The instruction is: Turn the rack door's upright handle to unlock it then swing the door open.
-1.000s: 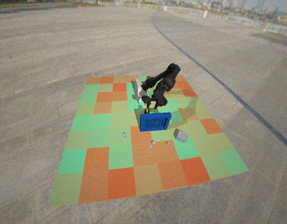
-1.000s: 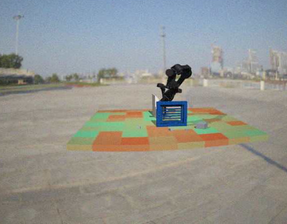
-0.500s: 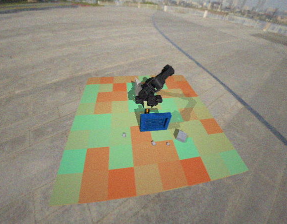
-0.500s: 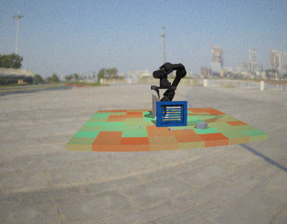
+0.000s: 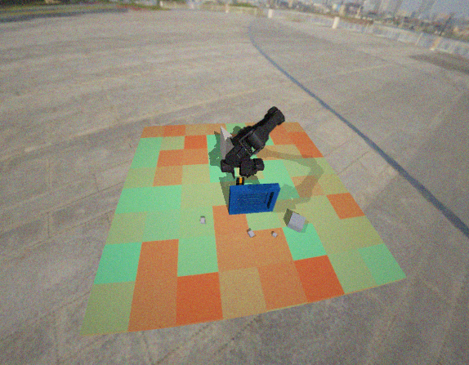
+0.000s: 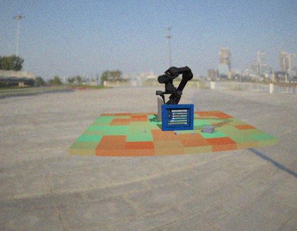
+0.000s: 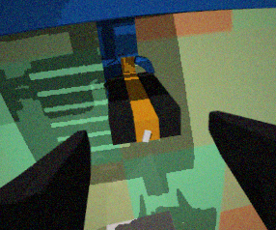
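Now: gripper tip 80 mm above the door handle and 10 mm past it. The rest, counted from my gripper tip: grey block: 230 mm to the left, 220 mm ahead, 160 mm below.
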